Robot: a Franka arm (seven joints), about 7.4 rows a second.
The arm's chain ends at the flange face. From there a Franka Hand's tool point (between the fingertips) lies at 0.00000 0.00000 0.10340 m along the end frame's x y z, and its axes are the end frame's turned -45 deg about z.
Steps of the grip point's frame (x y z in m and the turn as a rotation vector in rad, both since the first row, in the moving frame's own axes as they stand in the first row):
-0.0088, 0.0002, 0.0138, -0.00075, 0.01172, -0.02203
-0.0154, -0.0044, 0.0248, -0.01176, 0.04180, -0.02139
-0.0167, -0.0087, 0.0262, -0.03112, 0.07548, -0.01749
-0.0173, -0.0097, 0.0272, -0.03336, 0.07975, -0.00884
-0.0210, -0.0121, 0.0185, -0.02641, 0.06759, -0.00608
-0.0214, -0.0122, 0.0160, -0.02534, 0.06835, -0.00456
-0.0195, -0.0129, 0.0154, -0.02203, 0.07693, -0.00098
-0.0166, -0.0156, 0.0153, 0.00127, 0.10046, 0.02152
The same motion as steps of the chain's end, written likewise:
-0.0070, 0.0072, 0.0138, 0.00776, 0.00882, -0.02203
-0.0179, 0.0100, 0.0249, 0.02124, 0.03787, -0.02139
-0.0257, 0.0090, 0.0265, 0.03137, 0.07538, -0.01749
-0.0273, 0.0088, 0.0276, 0.03280, 0.07998, -0.00884
-0.0303, 0.0093, 0.0188, 0.02912, 0.06647, -0.00608
-0.0306, 0.0097, 0.0163, 0.03041, 0.06625, -0.00456
-0.0301, 0.0087, 0.0157, 0.03882, 0.06998, -0.00098
-0.0301, 0.0081, 0.0158, 0.07193, 0.07014, 0.02152

